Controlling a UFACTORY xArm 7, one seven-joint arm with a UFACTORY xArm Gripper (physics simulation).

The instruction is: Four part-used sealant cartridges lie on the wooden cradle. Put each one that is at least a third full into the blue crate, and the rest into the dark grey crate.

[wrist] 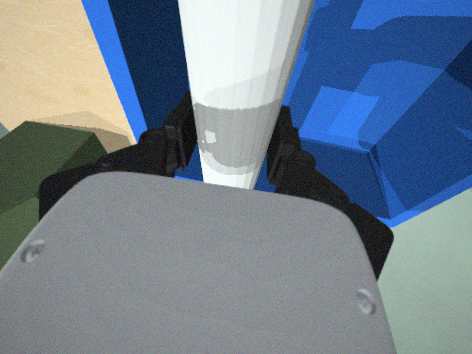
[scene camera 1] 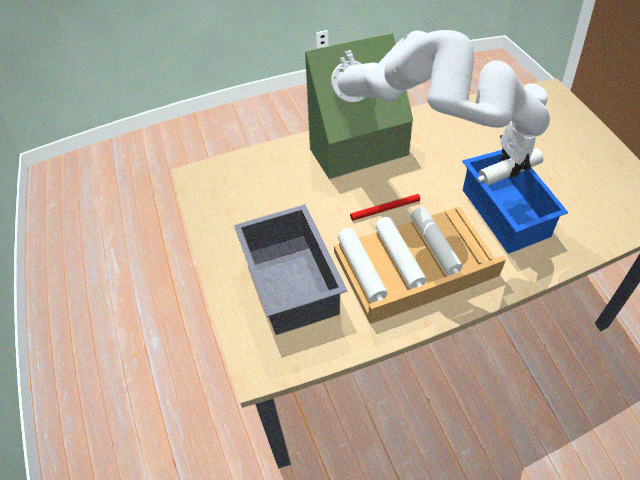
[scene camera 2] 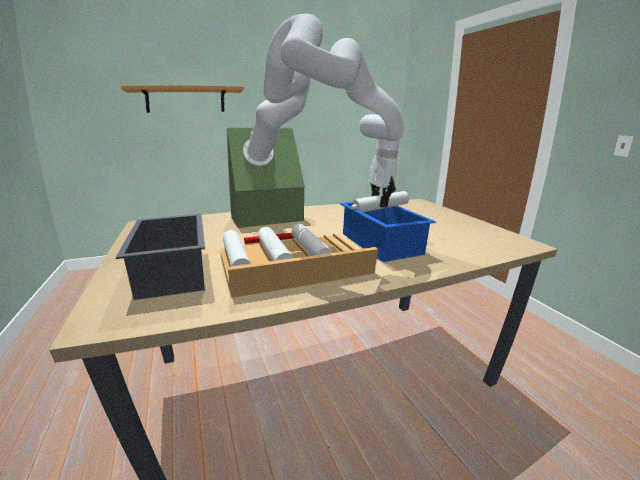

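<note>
A white cartridge (scene camera 1: 496, 173) (scene camera 2: 367, 202) (wrist: 240, 60) lies across the top of the blue crate (scene camera 1: 532, 235) (scene camera 2: 408, 240) (wrist: 107, 45), near its back end, nozzle to the left. My gripper (scene camera 1: 518, 167) (scene camera 2: 381, 198) (wrist: 236, 118) is shut on it, a black finger against each side. Three more white cartridges lie side by side on the wooden cradle (scene camera 1: 439, 289) (scene camera 2: 305, 273): a left one (scene camera 1: 361, 266) (scene camera 2: 236, 248), a middle one (scene camera 1: 400, 253) (scene camera 2: 273, 244) and a right one (scene camera 1: 436, 240) (scene camera 2: 310, 240). Their fill levels cannot be told. The dark grey crate (scene camera 1: 305, 312) (scene camera 2: 168, 273) stands left of the cradle.
A red rod (scene camera 1: 385, 207) (scene camera 2: 251, 239) lies on the table behind the cradle. The green arm base (scene camera 1: 369, 149) (scene camera 2: 266, 204) (wrist: 45, 155) stands at the table's back. The cradle stands between the two crates.
</note>
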